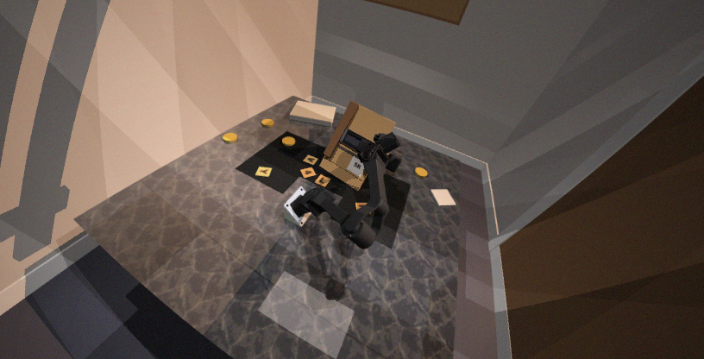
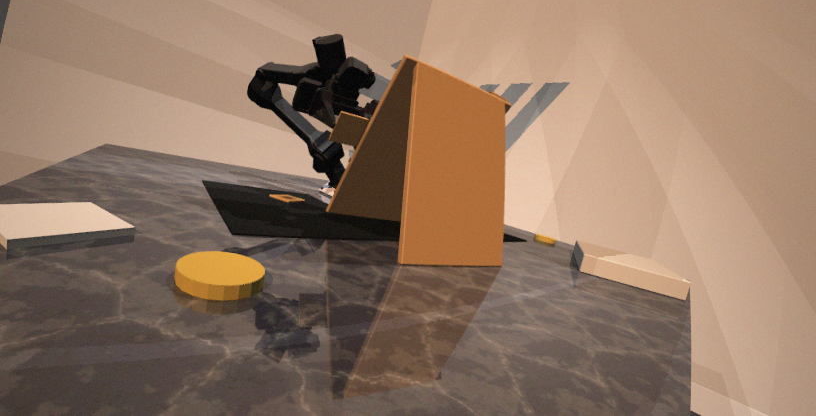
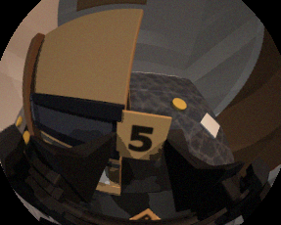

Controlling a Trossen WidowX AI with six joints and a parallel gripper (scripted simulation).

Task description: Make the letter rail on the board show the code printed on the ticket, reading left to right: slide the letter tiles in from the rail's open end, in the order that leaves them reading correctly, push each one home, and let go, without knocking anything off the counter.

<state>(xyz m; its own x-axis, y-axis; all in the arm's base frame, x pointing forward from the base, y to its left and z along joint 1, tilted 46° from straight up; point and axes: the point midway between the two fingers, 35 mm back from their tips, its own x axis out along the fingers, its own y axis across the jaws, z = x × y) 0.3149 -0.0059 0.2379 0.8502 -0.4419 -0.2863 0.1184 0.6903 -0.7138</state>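
My gripper tip is now 4 cm past the white ticket, 9 cm to the right of it and 8 cm above it. Also, from my gripper tip: black mat: 15 cm behind, 19 cm to the left, 17 cm below; then pale flat box: 31 cm ahead, 59 cm to the left, 15 cm below; then pale card: 12 cm ahead, 35 cm to the right, 16 cm below.
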